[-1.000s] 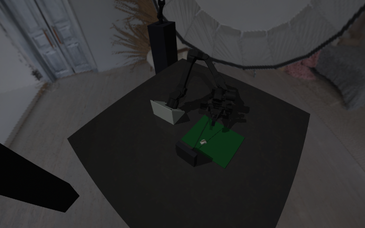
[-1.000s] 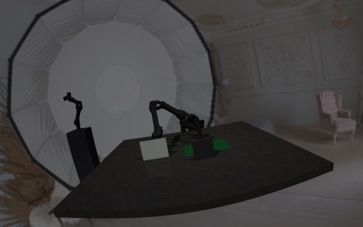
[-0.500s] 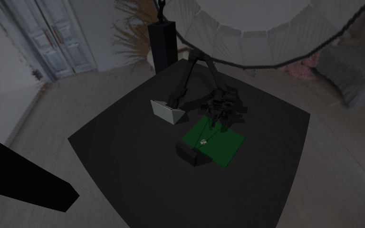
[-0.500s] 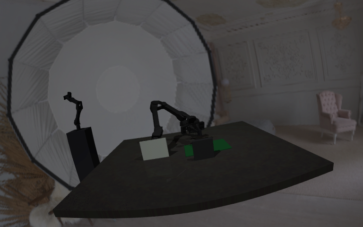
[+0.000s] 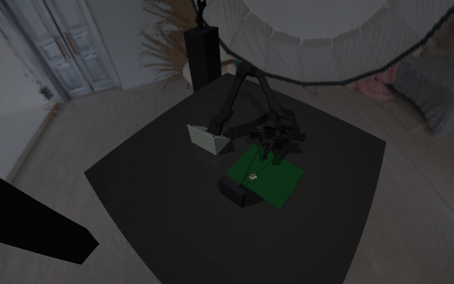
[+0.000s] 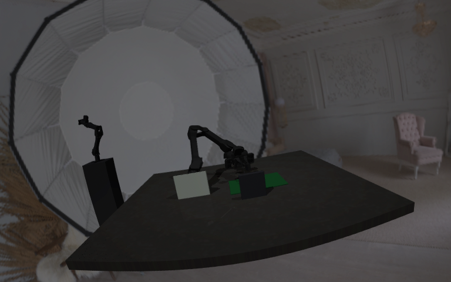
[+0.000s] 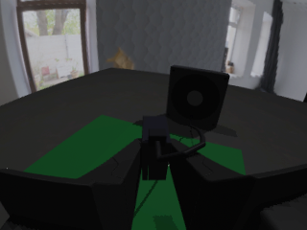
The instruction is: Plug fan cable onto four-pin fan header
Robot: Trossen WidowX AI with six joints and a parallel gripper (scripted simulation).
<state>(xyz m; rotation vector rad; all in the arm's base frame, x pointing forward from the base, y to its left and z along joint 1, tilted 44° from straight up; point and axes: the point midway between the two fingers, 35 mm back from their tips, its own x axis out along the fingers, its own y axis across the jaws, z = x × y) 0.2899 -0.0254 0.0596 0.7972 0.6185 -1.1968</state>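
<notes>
Now: the green board 30 mm ahead of my gripper tip, 40 mm to the right of it and 120 mm below it. Round my gripper tip: fan box (40 mm behind, 220 mm to the right, 40 mm below); black plug (10 mm to the right, 10 mm below).
</notes>
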